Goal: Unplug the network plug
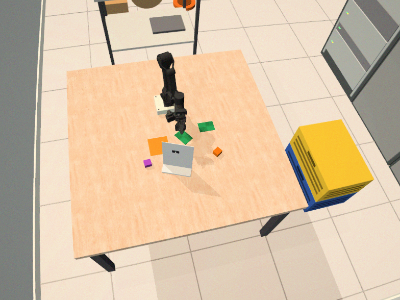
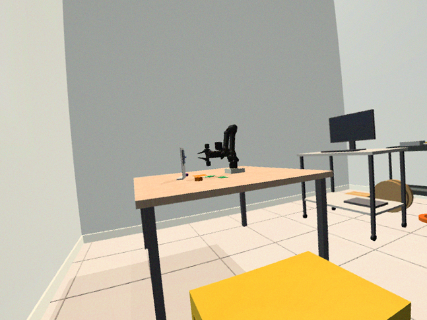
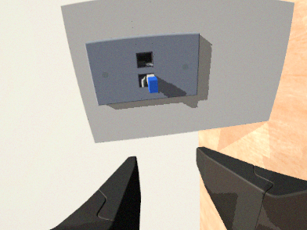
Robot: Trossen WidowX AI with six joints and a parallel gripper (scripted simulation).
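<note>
Right now the network plug is 11 cm ahead of my gripper tip and 4 cm to the right of it. Round my gripper tip: orange square (18 cm below, 13 cm to the right, 4 cm behind); then grey upright panel (12 cm ahead, 7 cm below, 5 cm to the right).
</note>
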